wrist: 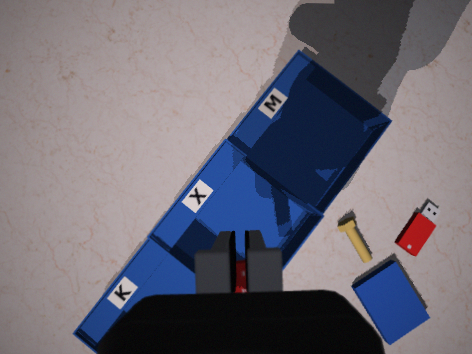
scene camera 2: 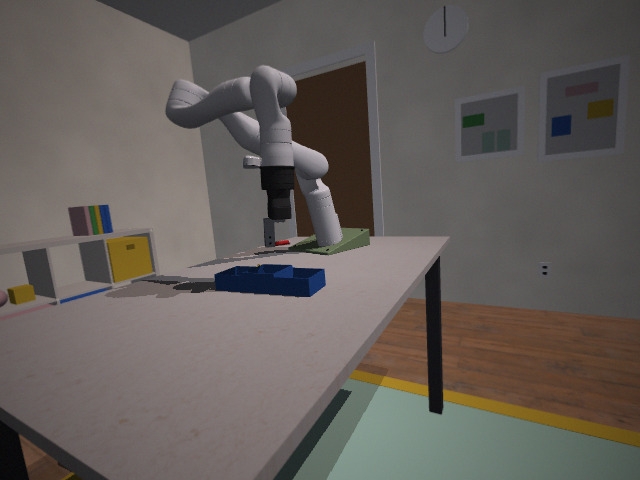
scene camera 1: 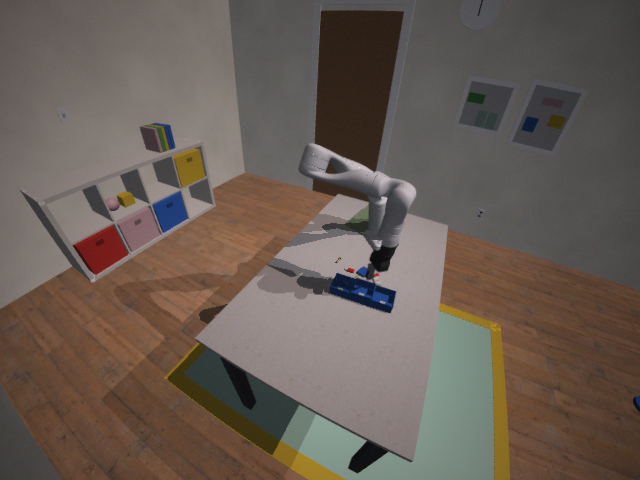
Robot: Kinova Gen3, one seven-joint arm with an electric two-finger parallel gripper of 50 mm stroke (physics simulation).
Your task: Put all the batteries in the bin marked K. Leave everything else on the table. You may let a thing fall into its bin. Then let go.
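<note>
I can see my gripper at (scene camera 2: 270, 246) and at (wrist: 240, 251). There's a blue three-compartment tray at (scene camera 2: 275, 279), at (wrist: 279, 170) and at (scene camera 1: 364, 292). A blue block (wrist: 385, 293) is in view too, and so is a red usb stick (wrist: 420, 226). Scene camera 2 misses the red usb stick, hidden by the blue three-compartment tray.
</note>
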